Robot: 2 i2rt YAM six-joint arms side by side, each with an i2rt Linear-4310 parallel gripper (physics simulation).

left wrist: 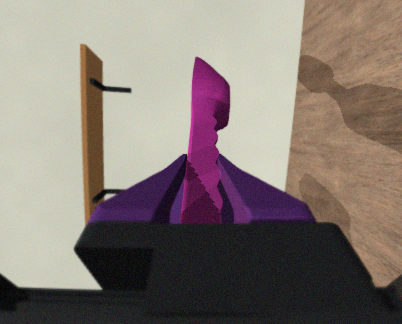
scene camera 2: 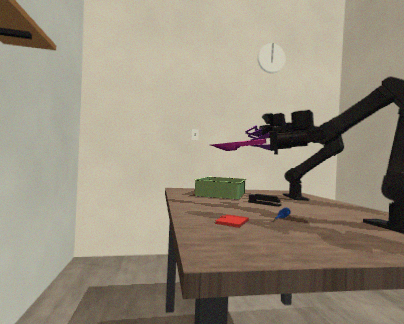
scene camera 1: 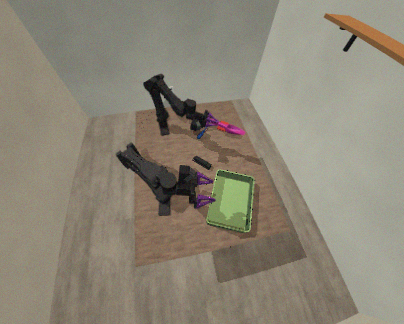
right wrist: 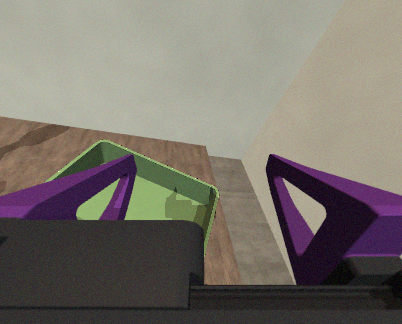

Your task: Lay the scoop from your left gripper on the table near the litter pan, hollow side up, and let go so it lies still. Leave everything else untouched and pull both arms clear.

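Frame: origin at the left arm's base, x ahead, y left, z up, level; centimetres.
Seen in the pictures: left gripper, between the fingertips: [left wrist: 201,162] [scene camera 2: 250,142] [scene camera 1: 218,123]; right gripper, between the fingertips: [scene camera 2: 246,133] [scene camera 1: 214,190] [right wrist: 201,161]; left arm's base, origin of its link: [scene camera 2: 402,230] [scene camera 1: 163,126]; right arm's base, origin of its link: [scene camera 2: 295,197] [scene camera 1: 165,199].
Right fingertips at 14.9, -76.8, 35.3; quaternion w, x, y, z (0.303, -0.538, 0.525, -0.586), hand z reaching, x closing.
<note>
Offsets run from my right fingertips to a thing's top centre, as dx, dy, dz. Level surfaces: height alone.
A magenta scoop {+23.0, +40.6, -7.8} [scene camera 1: 235,130] [scene camera 2: 232,146] [left wrist: 210,95] is held well above the table {dz -35.3} [scene camera 1: 165,245] [scene camera 2: 300,255], nearly level. Its flat edge is up and its bowl bulges downward in scene camera 2. My left gripper [scene camera 1: 218,122] [scene camera 2: 263,143] [left wrist: 201,162] is shut on the scoop's handle. The green litter pan {+14.6, +1.8, -27.0} [scene camera 1: 251,200] [scene camera 2: 220,189] [right wrist: 170,181] stands on the table, below the scoop in the scene camera 1 picture. My right gripper [scene camera 1: 214,191] [scene camera 2: 249,132] [right wrist: 201,161] is open and empty, above the table by the pan's left edge in scene camera 1.
A red flat block [scene camera 1: 221,126] [scene camera 2: 232,220] lies partly hidden behind the scoop in scene camera 1. A blue screwdriver-like tool {+14.6, +61.0, -32.6} [scene camera 1: 201,134] [scene camera 2: 283,213] and a black stapler-like object {+5.7, +33.8, -31.3} [scene camera 1: 202,162] [scene camera 2: 264,199] lie on the table. A wooden shelf [scene camera 1: 365,35] [left wrist: 93,125] is on the wall.
</note>
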